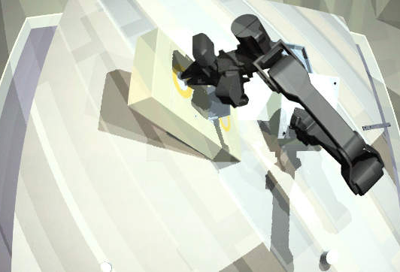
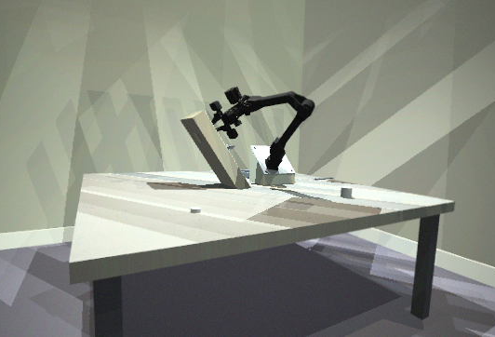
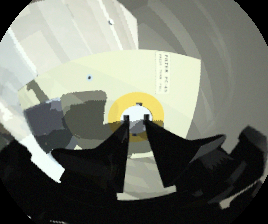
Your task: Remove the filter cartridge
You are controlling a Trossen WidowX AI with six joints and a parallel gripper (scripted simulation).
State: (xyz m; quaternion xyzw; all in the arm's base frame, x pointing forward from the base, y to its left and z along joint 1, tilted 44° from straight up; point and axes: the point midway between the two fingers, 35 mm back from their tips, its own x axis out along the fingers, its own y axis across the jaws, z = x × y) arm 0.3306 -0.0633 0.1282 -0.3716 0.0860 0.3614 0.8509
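Right now my gripper tip is 20 mm short of the round filter cartridge and 10 mm above it. The rest, counted from my gripper tip: tray 350 mm behind, 330 mm to the right, 250 mm below; cream service panel 30 mm behind, 90 mm below.
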